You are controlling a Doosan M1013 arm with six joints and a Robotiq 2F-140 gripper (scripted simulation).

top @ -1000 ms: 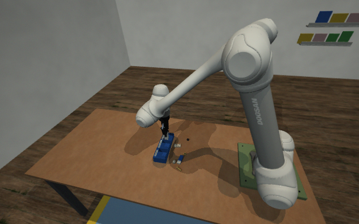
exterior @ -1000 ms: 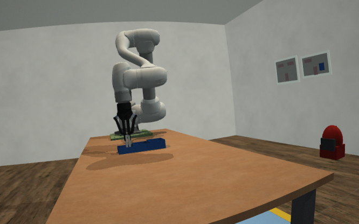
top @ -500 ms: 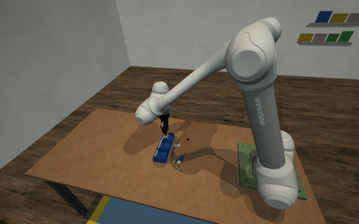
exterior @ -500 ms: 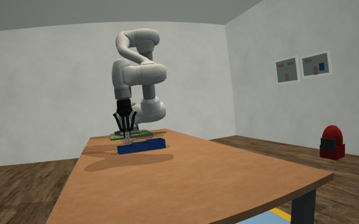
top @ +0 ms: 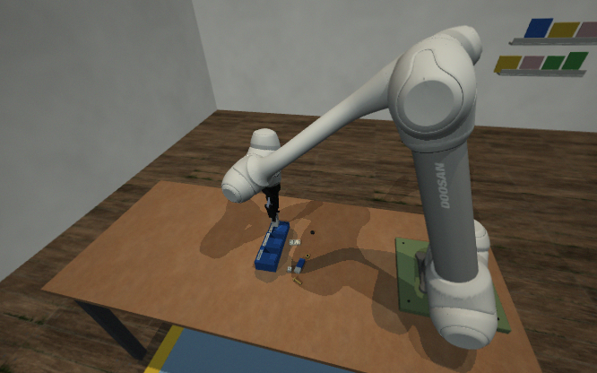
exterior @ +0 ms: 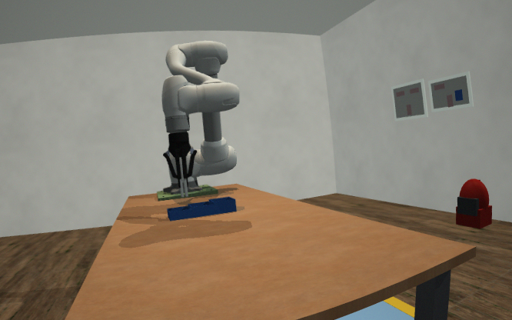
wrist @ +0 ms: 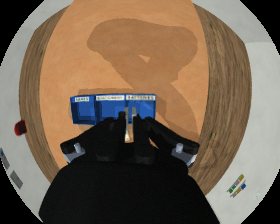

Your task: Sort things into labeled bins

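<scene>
My gripper is now 60 mm to the right of the long blue bin and 90 mm above it. The rest, counted from my hand: black nut (150 mm behind, 60 mm to the right, 100 mm below); then brass nut (160 mm behind, 80 mm to the left, 100 mm below); then white flat part (90 mm behind, 20 mm to the left, 100 mm below).
</scene>
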